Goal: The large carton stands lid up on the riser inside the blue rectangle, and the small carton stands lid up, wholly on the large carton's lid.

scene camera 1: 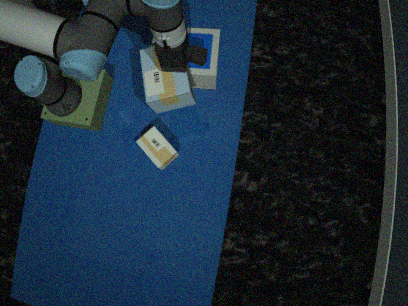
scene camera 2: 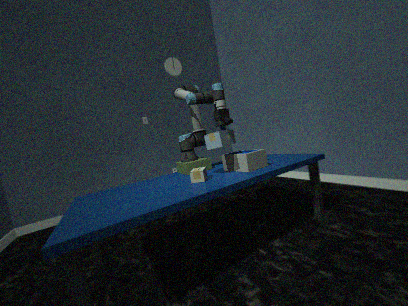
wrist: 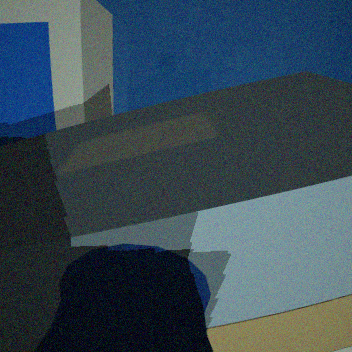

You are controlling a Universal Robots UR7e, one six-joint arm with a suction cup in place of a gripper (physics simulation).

My suction cup holds a large carton, which touches nothing else. A riser sits on the table. A small carton sits on the table.
